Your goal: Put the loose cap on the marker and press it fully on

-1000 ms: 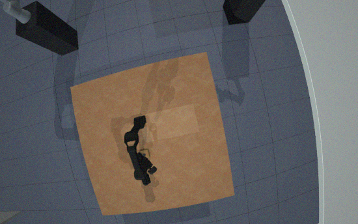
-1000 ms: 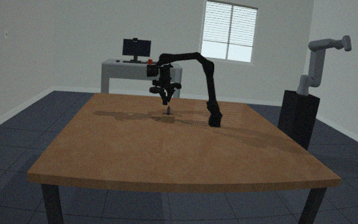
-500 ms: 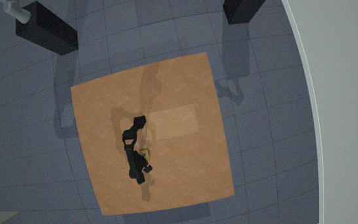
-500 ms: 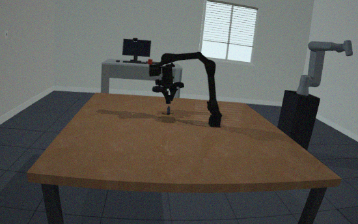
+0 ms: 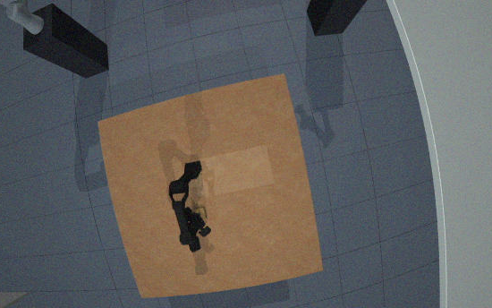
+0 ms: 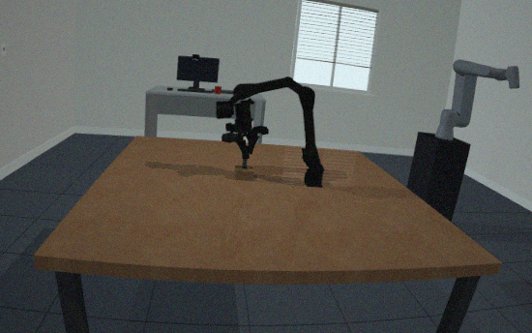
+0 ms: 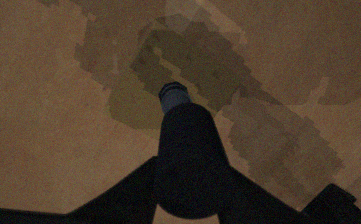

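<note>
The tan holder block lies 8 cm below my gripper tip, 1 cm to the right of it and 1 cm ahead of it. Round my gripper tip: dark marker cap (1 cm to the right, 1 cm ahead, 1 cm above).
</note>
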